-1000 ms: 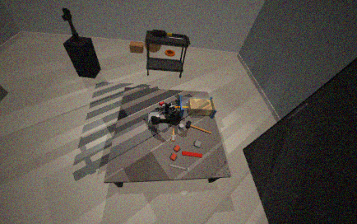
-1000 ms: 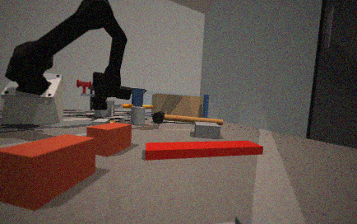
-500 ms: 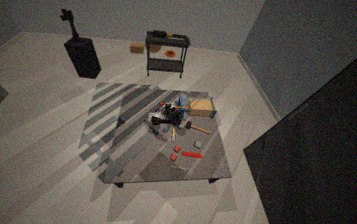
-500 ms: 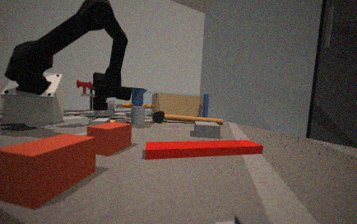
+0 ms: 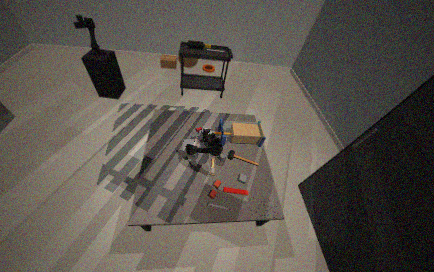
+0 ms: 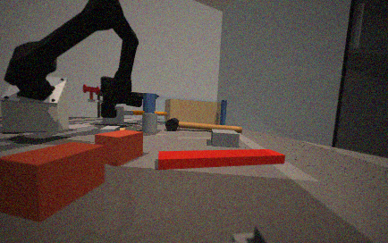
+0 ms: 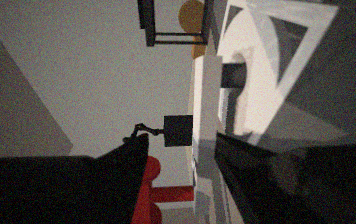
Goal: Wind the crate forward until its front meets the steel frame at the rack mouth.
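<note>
My gripper tip is now 10 mm to the left of the winch handle, 10 mm past it and 10 mm above it. The rest, counted from my gripper tip: red knob (40 mm behind, 30 mm to the right, 20 mm above); grey winch (100 mm below, 30 mm ahead, 10 mm to the left); blue frame (200 mm ahead, 40 mm to the left, 20 mm below).
</note>
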